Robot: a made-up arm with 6 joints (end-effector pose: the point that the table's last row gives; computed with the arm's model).
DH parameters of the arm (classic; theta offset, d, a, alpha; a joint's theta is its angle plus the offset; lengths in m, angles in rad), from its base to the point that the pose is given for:
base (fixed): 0.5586 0 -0.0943 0
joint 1: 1.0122 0.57 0 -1.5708
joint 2: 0 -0.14 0.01 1.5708
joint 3: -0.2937 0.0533 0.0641 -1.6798
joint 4: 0 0.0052 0.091 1.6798
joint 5: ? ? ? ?
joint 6: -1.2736 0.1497 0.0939 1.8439
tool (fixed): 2.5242 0.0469 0 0
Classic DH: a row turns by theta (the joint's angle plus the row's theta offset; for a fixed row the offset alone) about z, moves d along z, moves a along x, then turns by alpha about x.
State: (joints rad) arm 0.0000 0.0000 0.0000 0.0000 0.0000 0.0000
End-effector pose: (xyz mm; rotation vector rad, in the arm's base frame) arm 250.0 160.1 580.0 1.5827 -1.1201 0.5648
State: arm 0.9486 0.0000 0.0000 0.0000 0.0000 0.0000
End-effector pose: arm -58.3 340.6 580.0 2.0695 -0.2950 1.1666
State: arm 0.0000 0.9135 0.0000 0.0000 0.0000 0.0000
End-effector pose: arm 250.0 86.3 409.8 0.7827 -0.6876 0.9101
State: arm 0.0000 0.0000 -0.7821 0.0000 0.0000 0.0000
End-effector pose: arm 335.8 -31.9 580.0 1.0147 -1.6046 0.0376
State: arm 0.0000 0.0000 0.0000 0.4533 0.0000 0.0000
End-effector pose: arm 245.2 116.4 506.3 1.1971 -0.8672 0.6139
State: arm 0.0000 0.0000 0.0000 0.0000 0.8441 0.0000
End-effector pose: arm 162.2 255.4 580.0 2.0289 -0.3983 1.1038
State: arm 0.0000 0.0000 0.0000 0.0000 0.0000 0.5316
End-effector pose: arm 246.9 214.4 586.2 2.0869 -1.2547 0.3199
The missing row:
joint 5: 0.332 0.0369 0.06 1.4094
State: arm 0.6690 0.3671 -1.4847 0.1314 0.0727 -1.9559
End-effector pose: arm 209.5 67.2 762.9 -0.7400 -0.2910 0.2305
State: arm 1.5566 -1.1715 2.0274 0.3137 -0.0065 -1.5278
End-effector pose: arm -42.5 -99.5 715.7 -1.3068 0.9015 -1.2675
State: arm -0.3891 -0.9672 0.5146 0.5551 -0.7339 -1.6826
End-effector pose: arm 108.8 -157.1 752.4 0.1252 -0.7231 0.1530
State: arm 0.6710 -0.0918 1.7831 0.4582 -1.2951 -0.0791
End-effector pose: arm -60.1 118.1 603.7 2.0551 -0.5589 1.7023
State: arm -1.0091 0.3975 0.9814 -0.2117 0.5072 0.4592
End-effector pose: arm 132.7 147.7 526.0 2.3099 -0.6085 0.2629
